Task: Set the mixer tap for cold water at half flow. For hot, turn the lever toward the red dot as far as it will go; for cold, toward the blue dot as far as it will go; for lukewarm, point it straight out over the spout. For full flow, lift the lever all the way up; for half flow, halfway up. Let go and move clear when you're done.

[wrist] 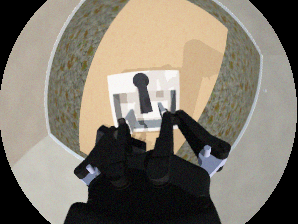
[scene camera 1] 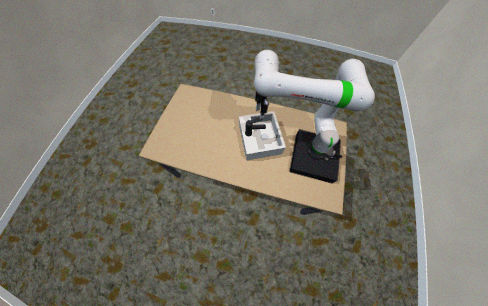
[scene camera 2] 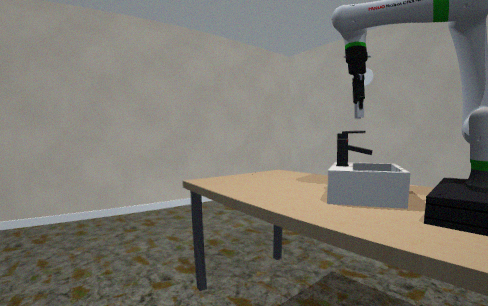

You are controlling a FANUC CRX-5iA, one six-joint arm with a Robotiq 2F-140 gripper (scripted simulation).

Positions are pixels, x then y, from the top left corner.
Labels:
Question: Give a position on a white basin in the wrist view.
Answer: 119, 85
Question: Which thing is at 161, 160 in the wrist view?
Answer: My gripper.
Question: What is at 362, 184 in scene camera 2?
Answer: A white basin.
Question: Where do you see a white basin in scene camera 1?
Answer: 267, 142

